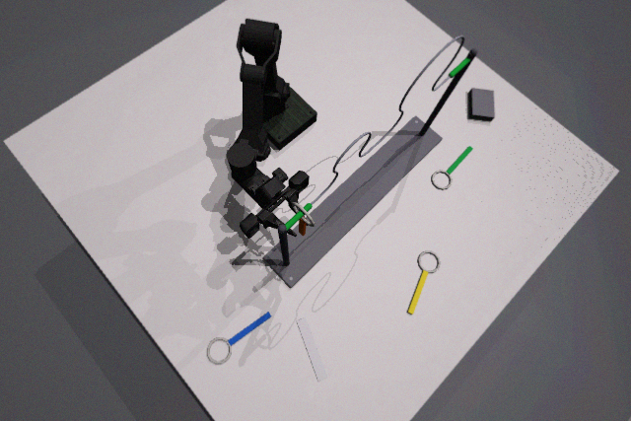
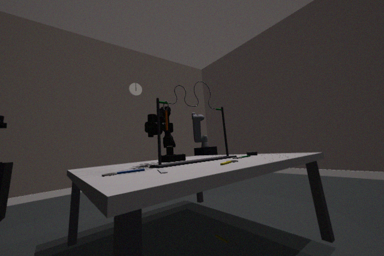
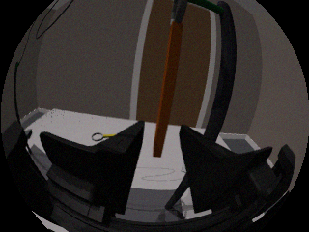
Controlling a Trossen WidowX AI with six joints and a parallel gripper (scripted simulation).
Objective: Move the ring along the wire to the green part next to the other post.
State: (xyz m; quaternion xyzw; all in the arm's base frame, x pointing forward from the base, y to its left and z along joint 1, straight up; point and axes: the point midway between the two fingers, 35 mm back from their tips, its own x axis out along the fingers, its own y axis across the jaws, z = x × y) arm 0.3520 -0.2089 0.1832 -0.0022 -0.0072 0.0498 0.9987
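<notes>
Now: gripper tip 8 cm below the orange-handled ring. From my gripper tip the other things lie so: blue-handled ring (27 cm to the right, 23 cm below, 7 cm ahead); then pale flat strip (23 cm below, 21 cm ahead, 13 cm to the right); then yellow-handled ring (26 cm ahead, 23 cm below, 22 cm to the left).
</notes>
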